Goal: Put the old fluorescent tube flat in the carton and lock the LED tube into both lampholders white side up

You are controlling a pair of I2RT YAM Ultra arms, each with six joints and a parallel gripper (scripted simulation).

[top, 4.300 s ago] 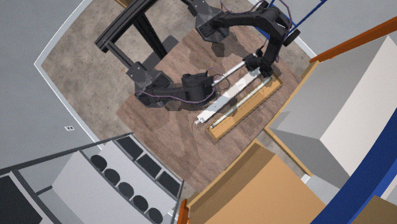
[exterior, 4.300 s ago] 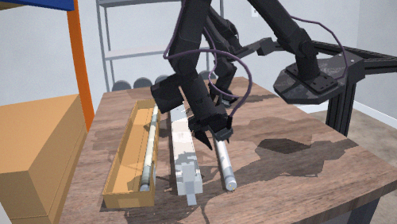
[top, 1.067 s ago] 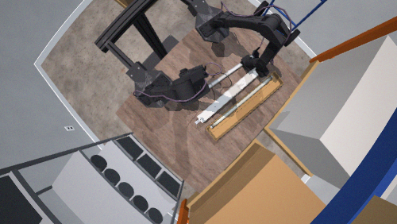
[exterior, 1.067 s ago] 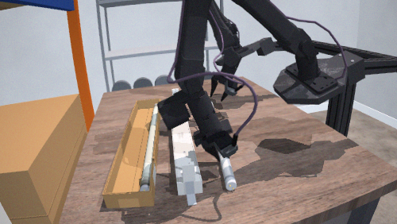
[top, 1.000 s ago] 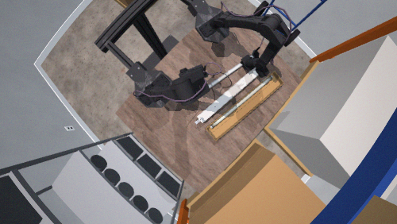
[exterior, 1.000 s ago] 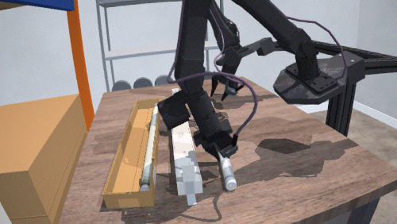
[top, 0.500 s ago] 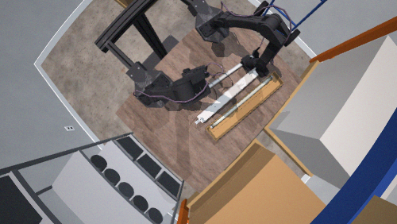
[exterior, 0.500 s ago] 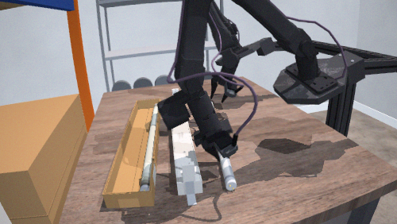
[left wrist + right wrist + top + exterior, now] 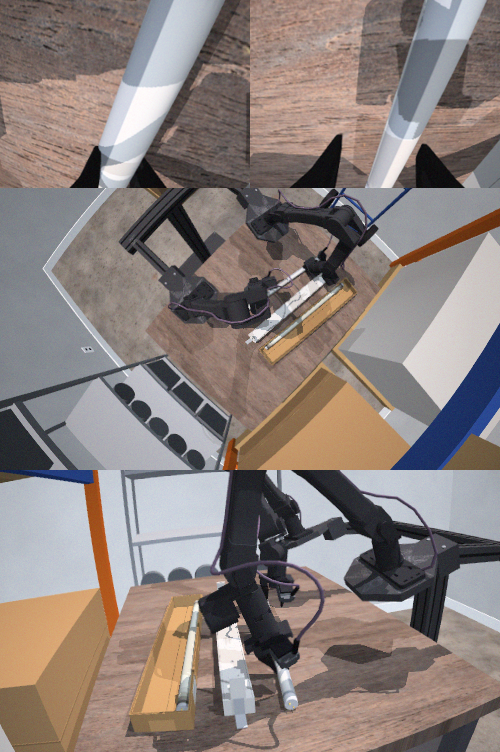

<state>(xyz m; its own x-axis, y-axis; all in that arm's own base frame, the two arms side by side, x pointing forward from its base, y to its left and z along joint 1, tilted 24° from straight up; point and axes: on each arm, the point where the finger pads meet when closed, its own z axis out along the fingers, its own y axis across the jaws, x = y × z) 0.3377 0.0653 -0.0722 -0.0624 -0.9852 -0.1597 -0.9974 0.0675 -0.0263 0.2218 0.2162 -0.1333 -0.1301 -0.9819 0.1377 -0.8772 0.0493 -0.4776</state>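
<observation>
Now: right hand 6 cm short of the LED tube, 16 cm to the right of it and 3 cm above it. Round my right hand: old fluorescent tube: 28 cm ahead, 12 cm to the left, 2 cm below; then carton: 31 cm ahead, 11 cm to the left, 2 cm below; then grey light fixture: 18 cm ahead, 12 cm to the left, 1 cm above.
</observation>
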